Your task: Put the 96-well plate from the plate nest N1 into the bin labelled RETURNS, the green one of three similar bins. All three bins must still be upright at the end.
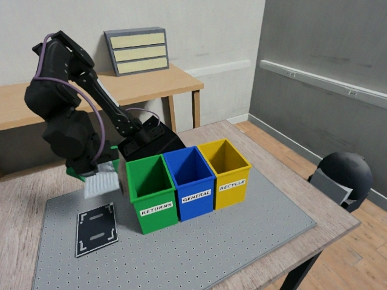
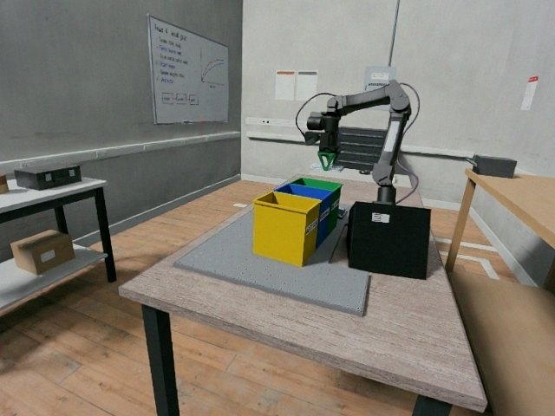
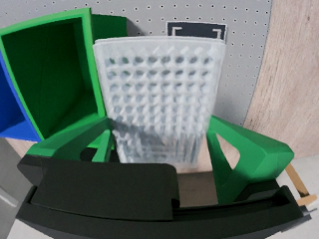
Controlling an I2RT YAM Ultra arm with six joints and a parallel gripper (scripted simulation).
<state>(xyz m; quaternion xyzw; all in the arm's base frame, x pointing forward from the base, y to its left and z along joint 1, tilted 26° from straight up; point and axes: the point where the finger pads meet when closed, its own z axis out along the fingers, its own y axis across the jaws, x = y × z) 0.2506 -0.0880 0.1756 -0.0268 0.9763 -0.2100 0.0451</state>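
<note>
Right now the green returns bin is 13 cm to the left of my hand and 13 cm below it. Also, from my hand: blue general bin: 26 cm to the left, 13 cm below, 1 cm ahead; 96-well plate: 1 cm ahead; black plate nest N1: 22 cm below, 7 cm to the right.
</note>
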